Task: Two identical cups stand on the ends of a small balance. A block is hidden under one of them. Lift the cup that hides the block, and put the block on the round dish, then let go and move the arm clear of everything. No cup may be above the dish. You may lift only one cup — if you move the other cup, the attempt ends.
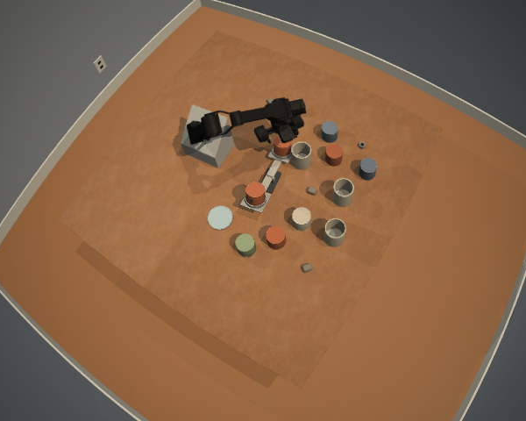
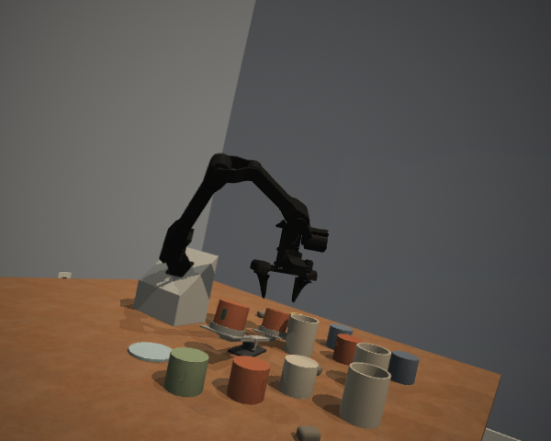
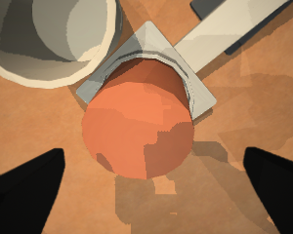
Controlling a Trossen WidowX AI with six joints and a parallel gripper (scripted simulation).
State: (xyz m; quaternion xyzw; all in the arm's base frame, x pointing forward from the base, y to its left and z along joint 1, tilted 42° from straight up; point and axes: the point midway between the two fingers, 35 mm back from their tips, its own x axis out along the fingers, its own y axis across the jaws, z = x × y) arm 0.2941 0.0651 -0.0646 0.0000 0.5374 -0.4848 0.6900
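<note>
Right now the pale green block is 80 mm below my gripper tip. Round my gripper tip: round pale blue dish 110 mm behind, 360 mm to the right, 120 mm below; then cream cup 190 mm ahead, 230 mm to the right, 90 mm below; then orange cup 10 mm ahead, 270 mm to the right, 10 mm below.
</note>
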